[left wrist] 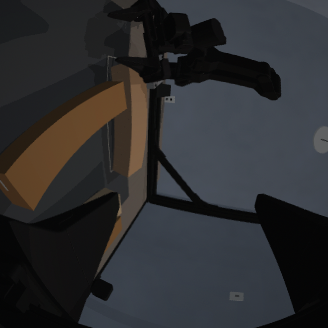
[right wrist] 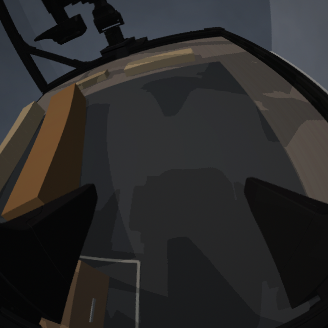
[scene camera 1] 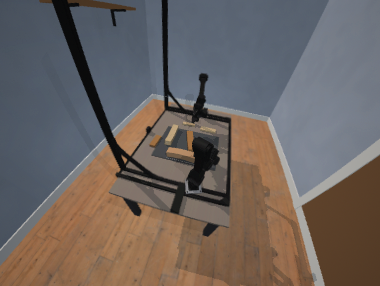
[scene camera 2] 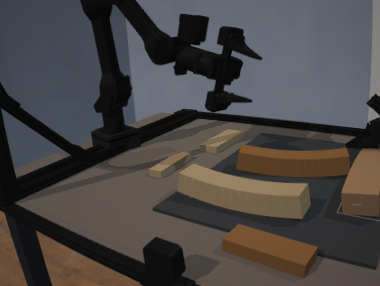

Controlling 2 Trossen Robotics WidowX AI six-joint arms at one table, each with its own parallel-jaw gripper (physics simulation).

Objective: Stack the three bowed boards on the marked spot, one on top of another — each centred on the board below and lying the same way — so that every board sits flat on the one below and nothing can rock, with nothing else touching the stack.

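Places are measured from the left arm's base along level axes (x ahead, y left, z up), in millimetres.
Pixels of known places: left gripper, fingertip midpoint: (left wrist: pixel 190 201) (right wrist: pixel 20 16) (scene camera 1: pixel 192 119) (scene camera 2: pixel 256 80); right gripper, fingertip midpoint: (left wrist: pixel 111 35) (right wrist: pixel 171 188) (scene camera 2: pixel 348 144); left arm's base, link origin: (right wrist: pixel 116 42) (scene camera 2: pixel 114 130); right arm's base, link origin: (scene camera 1: pixel 193 185).
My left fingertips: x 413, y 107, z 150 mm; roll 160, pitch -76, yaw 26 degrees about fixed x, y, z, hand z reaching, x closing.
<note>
Ahead of a thing's pixels: the offset from my left fingertips to its top centre. Level surfaces: height alone.
A pale bowed board {74 mm ahead, 150 mm right, 144 mm down} (scene camera 1: pixel 172 135) (scene camera 2: pixel 242 194) (right wrist: pixel 19 131) and an orange-brown bowed board {71 mm ahead, 30 mm left, 145 mm down} (scene camera 1: pixel 190 140) (scene camera 2: pixel 292 162) (left wrist: pixel 70 137) (right wrist: pixel 47 147) lie apart on the dark mat. A tan bowed board {242 mm ahead, 44 mm left, 134 mm down} (scene camera 1: pixel 180 154) (scene camera 2: pixel 361 187) (left wrist: pixel 131 125) (right wrist: pixel 90 295) lies at the thin outlined spot (left wrist: pixel 109 145) (right wrist: pixel 138 290). No board rests on another. My left gripper (scene camera 2: pixel 256 80) (left wrist: pixel 190 201) is open and empty, raised above the table. My right gripper (left wrist: pixel 111 35) (right wrist: pixel 171 188) is open and empty above the mat; in scene camera 1 its fingers are hidden by the arm.
A small orange block {201 mm ahead, 236 mm right, 180 mm down} (scene camera 1: pixel 156 141) (scene camera 2: pixel 270 249) lies beside the mat {196 mm down} (scene camera 2: pixel 172 206). Two small pale blocks, a shorter one {173 mm back, 105 mm right, 185 mm down} (scene camera 1: pixel 188 123) (scene camera 2: pixel 170 165) and a longer one {190 mm back, 96 mm left, 184 mm down} (scene camera 1: pixel 208 130) (scene camera 2: pixel 222 141), lie toward the left arm's side. A black frame (scene camera 1: pixel 87 75) borders the table.
</note>
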